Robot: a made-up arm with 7 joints. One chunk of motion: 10 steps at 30 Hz.
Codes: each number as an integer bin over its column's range. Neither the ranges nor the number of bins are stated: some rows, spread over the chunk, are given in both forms.
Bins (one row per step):
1: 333 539 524 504 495 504
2: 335 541 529 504 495 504
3: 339 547 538 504 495 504
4: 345 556 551 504 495 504
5: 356 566 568 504 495 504
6: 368 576 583 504 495 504
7: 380 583 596 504 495 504
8: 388 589 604 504 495 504
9: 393 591 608 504 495 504
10: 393 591 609 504 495 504
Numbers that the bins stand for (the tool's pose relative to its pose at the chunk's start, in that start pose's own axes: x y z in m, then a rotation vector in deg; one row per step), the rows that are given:
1: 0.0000 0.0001 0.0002 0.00 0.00 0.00
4: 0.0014 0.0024 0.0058 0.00 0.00 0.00
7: 0.0056 0.0059 0.0153 0.00 0.00 0.00
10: 0.0072 0.0069 0.0180 0.00 0.00 0.00
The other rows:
2: 0.0002 0.0004 0.0012 0.00 0.00 0.00
3: 0.0007 0.0012 0.0031 0.00 0.00 0.00
5: 0.0028 0.0037 0.0094 0.00 0.00 0.00
6: 0.0042 0.0050 0.0126 0.00 0.00 0.00
8: 0.0066 0.0066 0.0170 0.00 0.00 0.00
9: 0.0072 0.0069 0.0178 0.00 0.00 0.00

